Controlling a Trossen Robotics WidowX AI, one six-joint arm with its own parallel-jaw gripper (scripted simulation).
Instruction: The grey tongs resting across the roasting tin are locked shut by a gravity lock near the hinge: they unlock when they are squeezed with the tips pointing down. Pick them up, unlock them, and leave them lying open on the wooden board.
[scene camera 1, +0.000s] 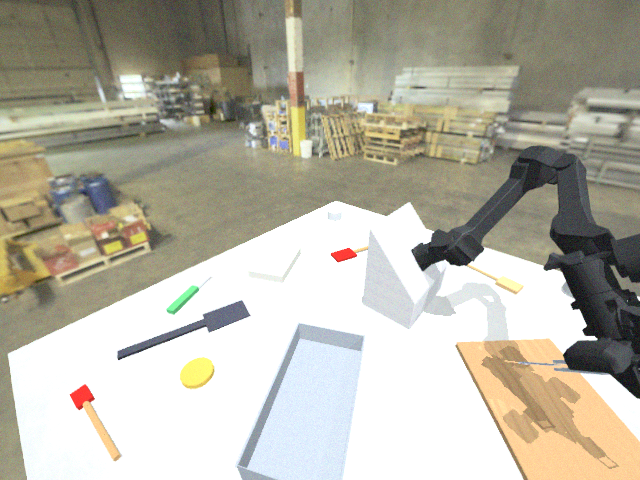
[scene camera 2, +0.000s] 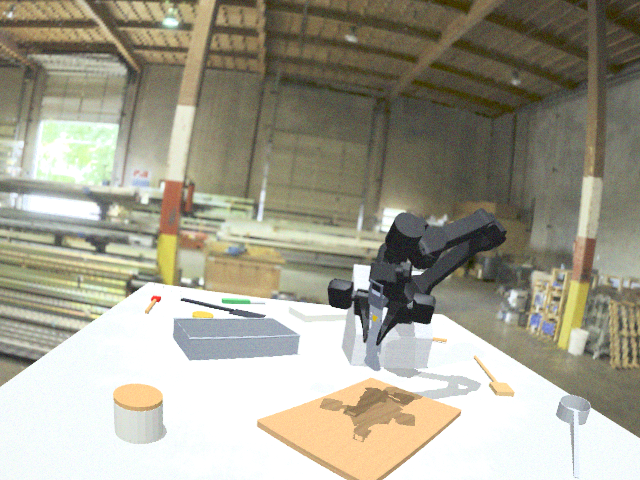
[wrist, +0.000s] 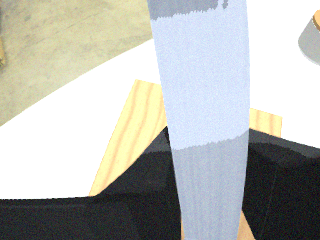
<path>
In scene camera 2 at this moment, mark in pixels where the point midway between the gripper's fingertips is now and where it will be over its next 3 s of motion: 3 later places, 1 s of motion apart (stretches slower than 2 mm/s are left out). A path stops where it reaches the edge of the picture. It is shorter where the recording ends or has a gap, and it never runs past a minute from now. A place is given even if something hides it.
The gripper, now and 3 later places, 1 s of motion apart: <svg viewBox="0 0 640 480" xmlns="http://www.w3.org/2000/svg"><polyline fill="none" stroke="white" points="370,343 383,332 365,355 371,370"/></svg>
</path>
